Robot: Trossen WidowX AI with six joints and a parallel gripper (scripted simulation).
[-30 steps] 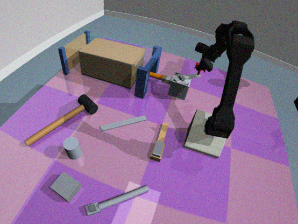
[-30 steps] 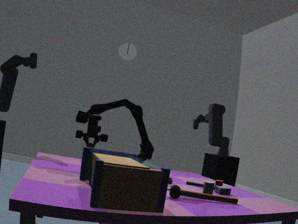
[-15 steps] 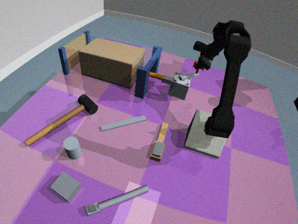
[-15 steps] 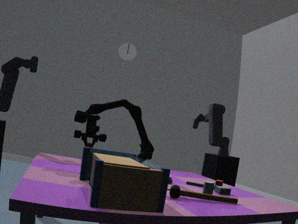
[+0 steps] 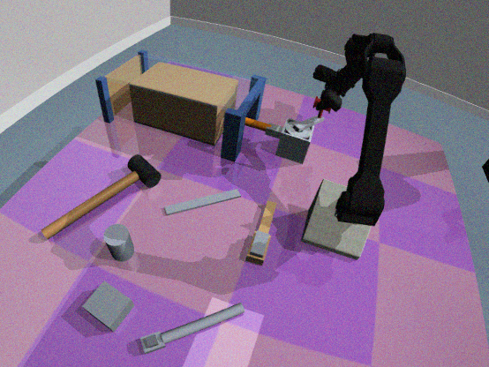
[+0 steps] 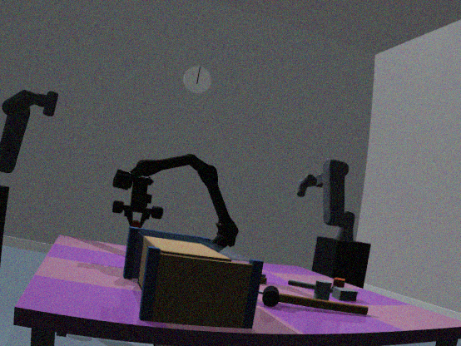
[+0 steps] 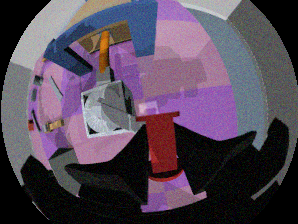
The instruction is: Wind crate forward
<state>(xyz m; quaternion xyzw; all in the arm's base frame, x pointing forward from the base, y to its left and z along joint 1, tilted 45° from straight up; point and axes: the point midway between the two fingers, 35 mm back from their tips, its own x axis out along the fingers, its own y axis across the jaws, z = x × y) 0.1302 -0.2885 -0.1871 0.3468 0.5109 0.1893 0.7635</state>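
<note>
My gripper tip is 3 cm to the right of the grey crank handle and 3 cm above it. Round my gripper tip: grey winch (2 cm ahead, 8 cm to the left, 10 cm below); then blue frame (20 cm ahead, 9 cm to the left, 2 cm below); then red knob (1 cm behind).
</note>
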